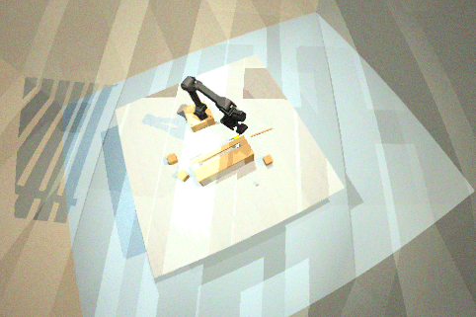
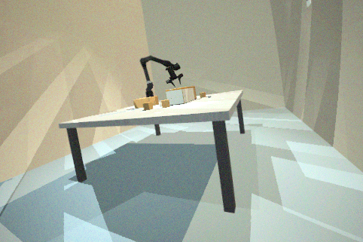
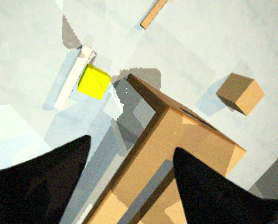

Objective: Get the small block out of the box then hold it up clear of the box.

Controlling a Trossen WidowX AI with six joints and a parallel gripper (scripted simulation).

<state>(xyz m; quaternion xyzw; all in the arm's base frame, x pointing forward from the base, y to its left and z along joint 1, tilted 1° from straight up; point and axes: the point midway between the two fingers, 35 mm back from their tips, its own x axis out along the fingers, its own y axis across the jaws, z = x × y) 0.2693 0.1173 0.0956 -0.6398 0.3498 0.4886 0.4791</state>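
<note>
Right now my gripper tip is 2 cm past the yellow block and 14 cm above it. Round my gripper tip: tan box: 4 cm ahead, 16 cm to the right, 9 cm below; thin orange stick: 3 cm ahead, 18 cm to the left, 15 cm below.
</note>
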